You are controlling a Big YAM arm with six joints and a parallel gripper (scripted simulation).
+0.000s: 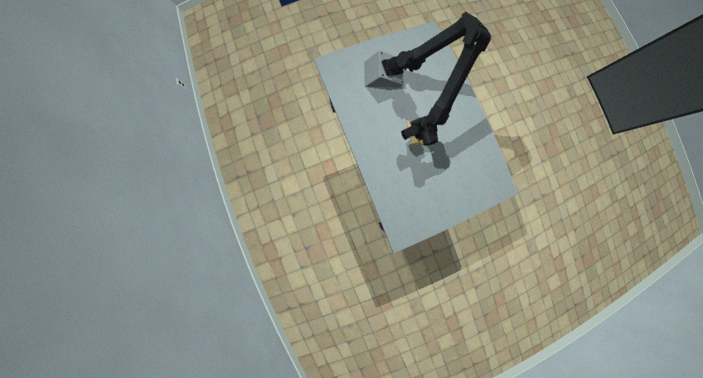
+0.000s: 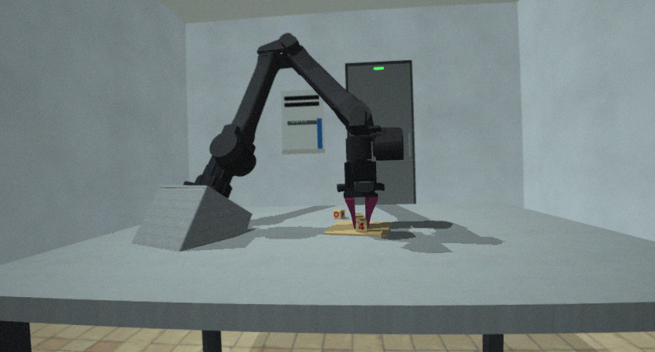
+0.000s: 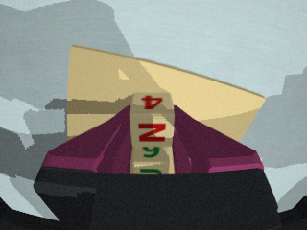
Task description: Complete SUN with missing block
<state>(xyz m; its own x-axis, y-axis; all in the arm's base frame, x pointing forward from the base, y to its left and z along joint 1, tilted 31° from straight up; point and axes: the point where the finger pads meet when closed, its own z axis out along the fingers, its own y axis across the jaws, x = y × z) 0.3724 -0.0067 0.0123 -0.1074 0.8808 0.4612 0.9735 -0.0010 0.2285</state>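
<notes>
My hand is right at the wooden block. The rest, counted from my hand: mat (4 cm to the left, 2 cm below).
</notes>
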